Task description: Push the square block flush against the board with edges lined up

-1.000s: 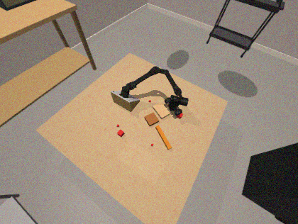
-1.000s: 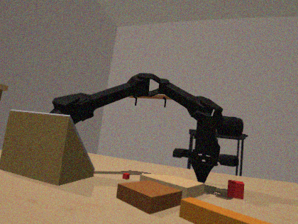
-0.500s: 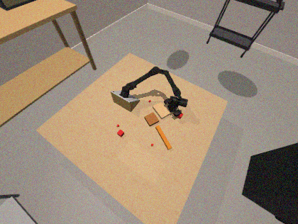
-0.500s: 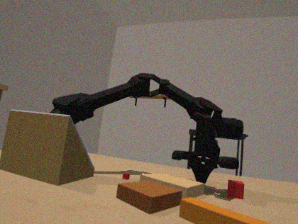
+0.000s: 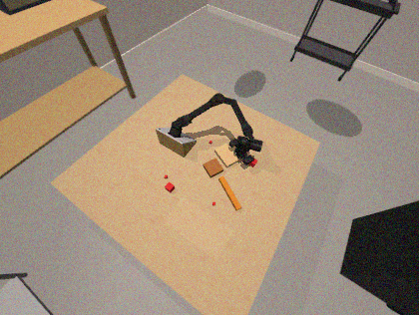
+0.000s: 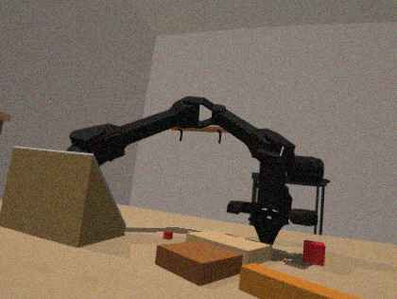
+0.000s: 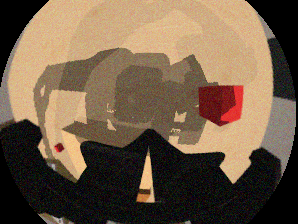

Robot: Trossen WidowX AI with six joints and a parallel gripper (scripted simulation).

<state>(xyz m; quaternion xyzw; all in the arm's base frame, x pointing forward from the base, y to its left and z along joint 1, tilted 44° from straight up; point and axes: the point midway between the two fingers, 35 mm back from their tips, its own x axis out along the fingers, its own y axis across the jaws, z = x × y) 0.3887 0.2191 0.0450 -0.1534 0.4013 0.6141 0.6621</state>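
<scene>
The pale flat slab lies 80 mm behind my gripper tip, 40 mm to the right of it and 10 mm above it. Round my gripper tip: brown square block: 170 mm to the right, 90 mm behind, 10 mm above; then orange board: 250 mm to the right, 90 mm ahead, 10 mm above.
</scene>
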